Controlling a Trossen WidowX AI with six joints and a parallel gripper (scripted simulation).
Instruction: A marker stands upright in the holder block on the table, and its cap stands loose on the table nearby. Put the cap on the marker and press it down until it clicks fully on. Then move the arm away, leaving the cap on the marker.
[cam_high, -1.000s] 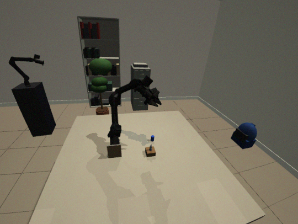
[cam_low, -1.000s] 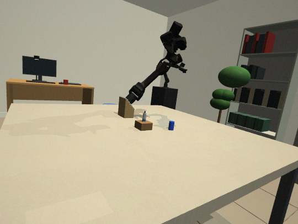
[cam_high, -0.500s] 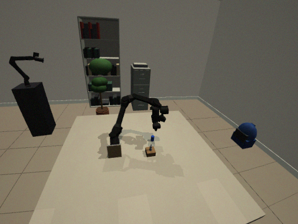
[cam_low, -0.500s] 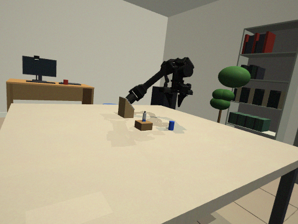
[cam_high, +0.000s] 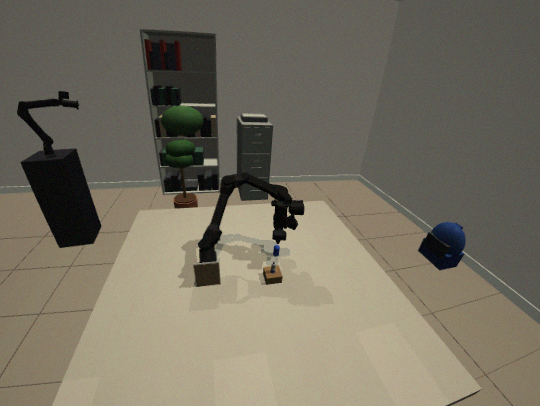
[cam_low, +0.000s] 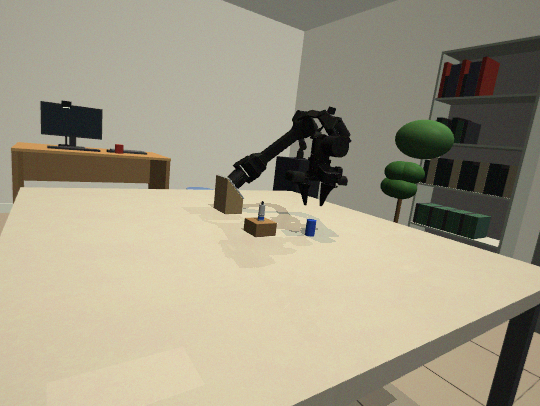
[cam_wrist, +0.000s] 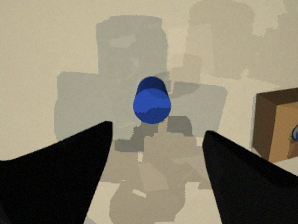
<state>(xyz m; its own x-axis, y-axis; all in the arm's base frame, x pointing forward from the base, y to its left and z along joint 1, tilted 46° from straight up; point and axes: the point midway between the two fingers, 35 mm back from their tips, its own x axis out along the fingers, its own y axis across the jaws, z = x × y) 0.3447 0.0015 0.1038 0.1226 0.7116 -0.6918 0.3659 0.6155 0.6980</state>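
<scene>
Now: the blue cap 7 cm below my gripper tip. Round my gripper tip: brown holder block 7 cm behind, 14 cm to the right, 8 cm below.
</scene>
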